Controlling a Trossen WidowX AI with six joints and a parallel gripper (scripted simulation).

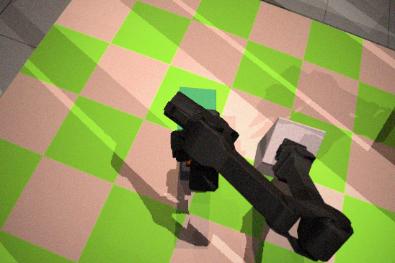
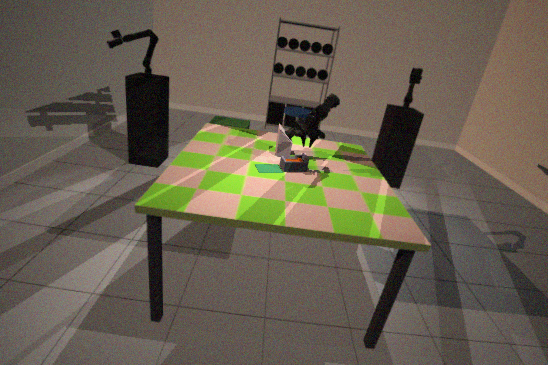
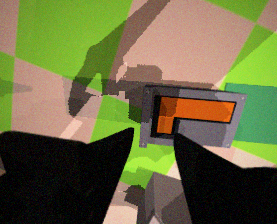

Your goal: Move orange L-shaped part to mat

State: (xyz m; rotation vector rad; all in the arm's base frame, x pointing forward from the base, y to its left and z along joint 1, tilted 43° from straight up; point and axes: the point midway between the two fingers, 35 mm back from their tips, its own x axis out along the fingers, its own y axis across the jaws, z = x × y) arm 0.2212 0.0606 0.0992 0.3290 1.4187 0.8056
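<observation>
My gripper tip is 1 cm short of the orange L-shaped part, 5 cm to the left of it and 10 cm above it. Also, from my gripper tip: green mat 6 cm ahead, 21 cm to the right, 16 cm below.
</observation>
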